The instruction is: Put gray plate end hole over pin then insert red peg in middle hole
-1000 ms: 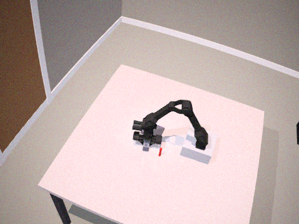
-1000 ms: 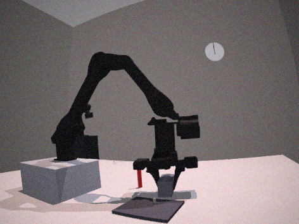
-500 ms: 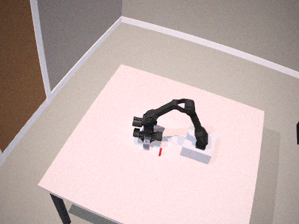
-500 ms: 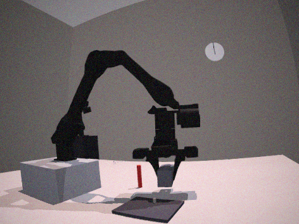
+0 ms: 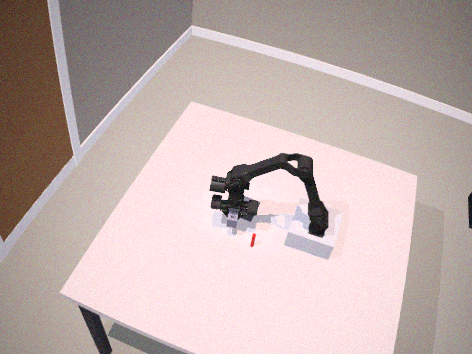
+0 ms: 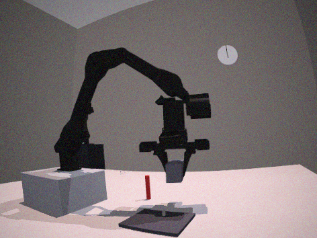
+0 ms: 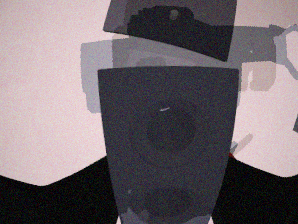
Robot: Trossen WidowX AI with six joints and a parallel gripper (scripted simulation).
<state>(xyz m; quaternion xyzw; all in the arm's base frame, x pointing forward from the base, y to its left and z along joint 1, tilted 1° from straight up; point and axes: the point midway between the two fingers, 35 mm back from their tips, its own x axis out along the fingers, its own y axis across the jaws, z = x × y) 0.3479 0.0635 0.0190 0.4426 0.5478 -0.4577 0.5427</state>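
My gripper tip is 12 cm to the left of the dark flat base and 8 cm above it. Also, from my gripper tip: red peg (11 cm behind, 4 cm to the left, 5 cm below); gray plate (3 cm above).
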